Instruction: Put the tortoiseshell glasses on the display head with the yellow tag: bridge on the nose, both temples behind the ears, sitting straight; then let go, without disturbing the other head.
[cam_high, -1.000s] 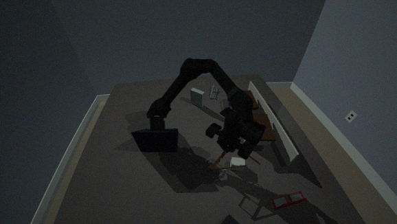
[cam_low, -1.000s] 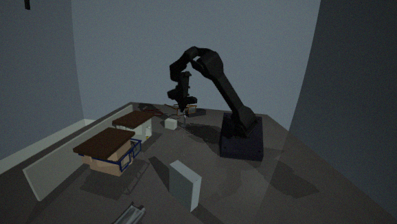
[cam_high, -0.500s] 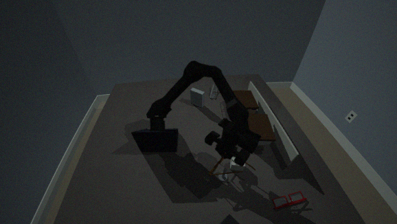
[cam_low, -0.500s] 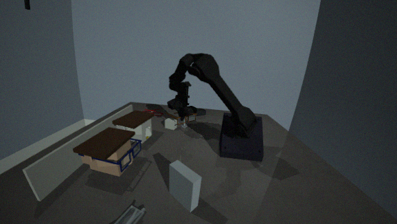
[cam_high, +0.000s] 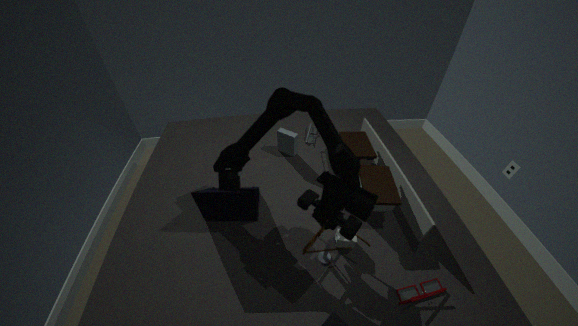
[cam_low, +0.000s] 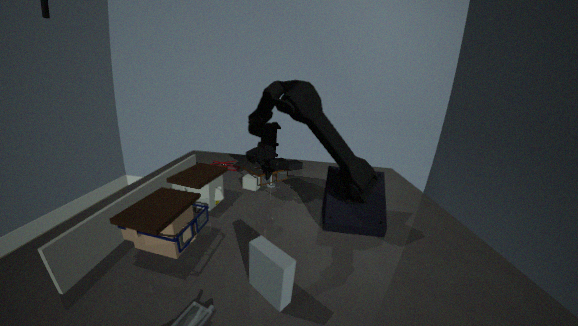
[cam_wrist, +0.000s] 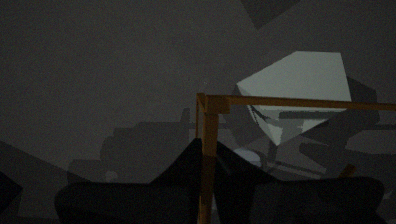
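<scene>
The small white cube lies 7 cm ahead of my gripper tip, 3 cm to the right of it and 3 cm below it. Also, from my gripper tip: white head 19 cm ahead, 12 cm to the left; white peg stand 1 cm behind, 7 cm to the right, 3 cm below; black box 7 cm behind, 31 cm to the right, 4 cm below.
</scene>
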